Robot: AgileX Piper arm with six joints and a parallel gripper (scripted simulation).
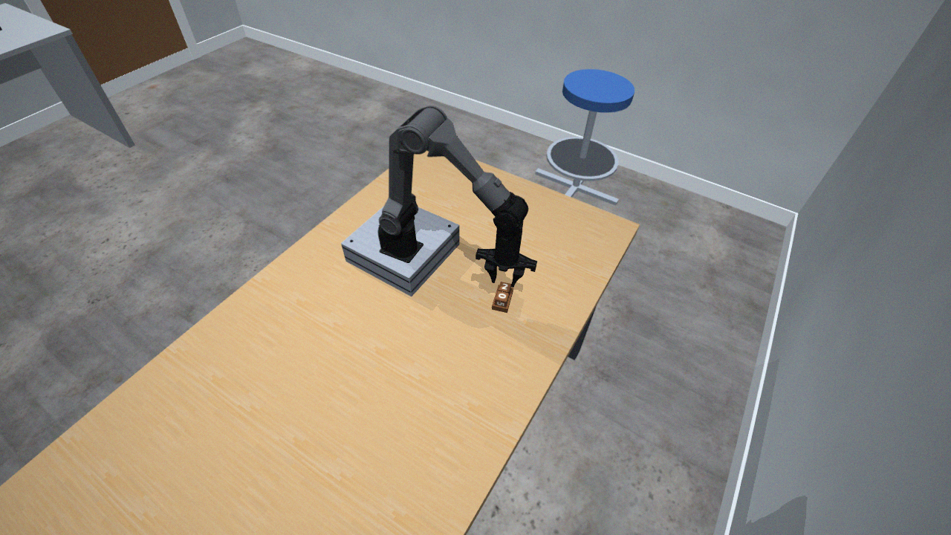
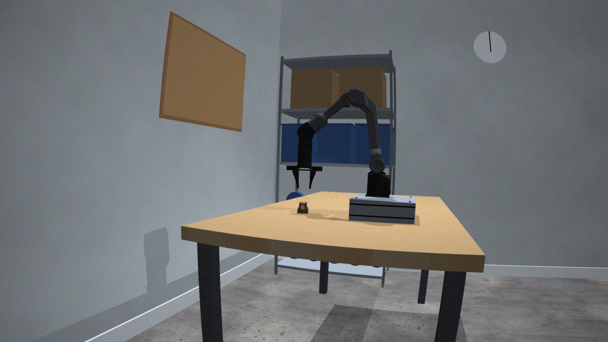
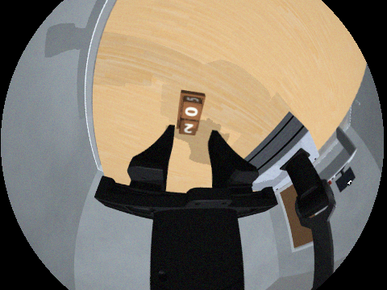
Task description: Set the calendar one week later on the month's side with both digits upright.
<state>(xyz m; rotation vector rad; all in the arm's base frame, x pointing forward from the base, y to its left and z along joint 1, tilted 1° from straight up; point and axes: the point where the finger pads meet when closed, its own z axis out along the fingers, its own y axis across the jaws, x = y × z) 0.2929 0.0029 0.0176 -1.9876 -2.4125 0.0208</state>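
The brown digit cube lies 80 mm below my hand. The rest, counted from my hand: brown tray 90 mm below, 20 mm to the left.
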